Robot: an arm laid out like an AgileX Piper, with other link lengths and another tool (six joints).
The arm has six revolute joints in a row. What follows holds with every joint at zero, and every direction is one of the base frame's. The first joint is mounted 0.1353 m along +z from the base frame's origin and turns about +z. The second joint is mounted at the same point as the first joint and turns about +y. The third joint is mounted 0.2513 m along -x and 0.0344 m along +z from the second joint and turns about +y. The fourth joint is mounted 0.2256 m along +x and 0.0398 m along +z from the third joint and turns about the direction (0.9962, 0, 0.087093). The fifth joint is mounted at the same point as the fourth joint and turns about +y. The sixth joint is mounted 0.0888 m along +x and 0.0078 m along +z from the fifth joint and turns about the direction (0.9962, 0, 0.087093). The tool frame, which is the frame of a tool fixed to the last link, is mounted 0.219 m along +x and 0.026 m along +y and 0.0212 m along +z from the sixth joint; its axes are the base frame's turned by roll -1.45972, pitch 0.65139 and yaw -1.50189 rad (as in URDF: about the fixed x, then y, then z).
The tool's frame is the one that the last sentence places.
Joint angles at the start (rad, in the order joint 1, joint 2, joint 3, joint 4, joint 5, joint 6):
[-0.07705, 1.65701, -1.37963, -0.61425, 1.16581, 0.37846]
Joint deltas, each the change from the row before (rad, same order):
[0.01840, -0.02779, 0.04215, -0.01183, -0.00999, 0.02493]
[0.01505, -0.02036, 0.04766, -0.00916, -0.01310, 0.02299]
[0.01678, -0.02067, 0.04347, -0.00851, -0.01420, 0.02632]
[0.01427, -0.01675, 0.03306, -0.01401, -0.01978, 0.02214]
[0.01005, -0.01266, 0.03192, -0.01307, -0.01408, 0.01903]
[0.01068, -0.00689, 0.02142, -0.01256, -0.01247, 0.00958]
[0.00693, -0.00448, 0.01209, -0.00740, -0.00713, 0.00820]
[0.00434, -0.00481, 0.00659, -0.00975, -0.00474, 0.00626]
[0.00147, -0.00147, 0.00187, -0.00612, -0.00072, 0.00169]
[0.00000, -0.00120, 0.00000, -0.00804, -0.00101, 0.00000]
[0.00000, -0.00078, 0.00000, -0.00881, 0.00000, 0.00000]
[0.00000, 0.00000, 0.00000, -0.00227, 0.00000, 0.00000]
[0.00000, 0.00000, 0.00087, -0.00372, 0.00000, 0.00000]
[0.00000, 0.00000, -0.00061, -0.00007, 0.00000, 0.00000]
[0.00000, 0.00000, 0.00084, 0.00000, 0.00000, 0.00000]
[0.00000, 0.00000, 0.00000, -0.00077, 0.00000, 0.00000]
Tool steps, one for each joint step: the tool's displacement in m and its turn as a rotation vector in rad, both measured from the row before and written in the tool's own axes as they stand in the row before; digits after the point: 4 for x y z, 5 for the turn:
[0.0007, 0.0056, -0.0030, 0.00871, -0.00511, -0.00236]
[0.0015, 0.0090, 0.0006, -0.00025, 0.00020, -0.00761]
[-0.0001, 0.0078, -0.0004, 0.00270, -0.00493, -0.00316]
[-0.0021, 0.0029, -0.0008, 0.01276, -0.01064, -0.00437]
[0.0005, 0.0040, 0.0008, 0.00687, -0.00219, -0.00552]
[-0.0013, 0.0024, 0.0004, 0.00851, -0.00447, -0.01283]
[-0.0011, 0.0012, -0.0001, 0.00553, -0.00352, -0.00505]
[-0.0004, -0.0013, -0.0007, 0.00942, -0.00254, -0.00284]
[0.0004, -0.0011, -0.0002, 0.00524, 0.00077, -0.00264]
[0.0006, -0.0023, -0.0002, 0.00759, 0.00110, -0.00319]
[0.0010, -0.0023, 0.0000, 0.00757, 0.00254, -0.00380]
[0.0003, -0.0005, 0.0000, 0.00183, 0.00077, -0.00110]
[0.0006, -0.0006, 0.0002, 0.00250, 0.00175, -0.00230]
[-0.0001, -0.0002, -0.0001, 0.00041, -0.00032, 0.00032]
[0.0002, 0.0003, 0.0001, -0.00049, 0.00047, -0.00049]
[0.0001, -0.0002, 0.0000, 0.00062, 0.00026, -0.00037]

